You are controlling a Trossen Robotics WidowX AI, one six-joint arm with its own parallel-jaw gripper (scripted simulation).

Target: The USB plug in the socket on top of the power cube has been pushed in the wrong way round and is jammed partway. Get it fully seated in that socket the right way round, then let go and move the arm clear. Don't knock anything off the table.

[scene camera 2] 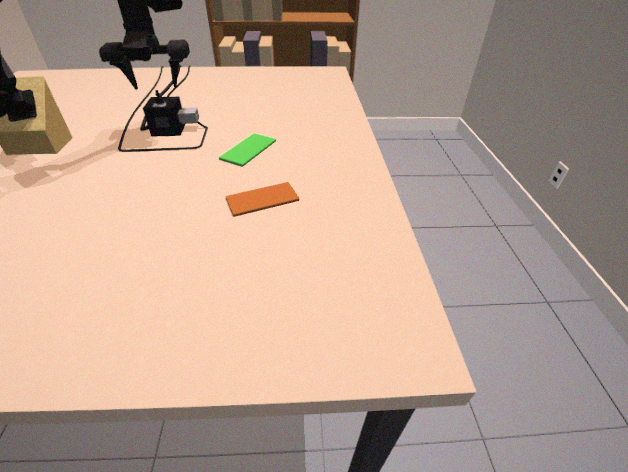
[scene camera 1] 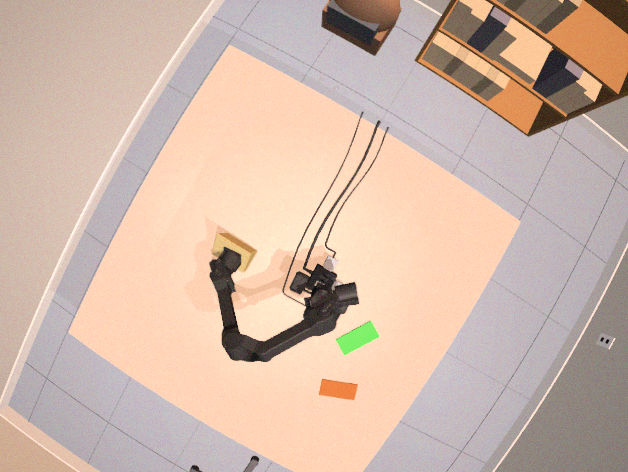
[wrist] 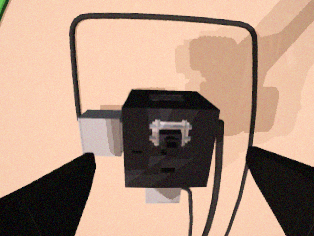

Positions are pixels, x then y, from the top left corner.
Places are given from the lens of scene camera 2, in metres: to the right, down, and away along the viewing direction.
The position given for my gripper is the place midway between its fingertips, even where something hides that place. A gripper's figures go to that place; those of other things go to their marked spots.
my gripper (scene camera 2: 156,88): -0.39, -0.36, 0.82
orange card (scene camera 2: 267,197): -0.09, -0.08, 0.68
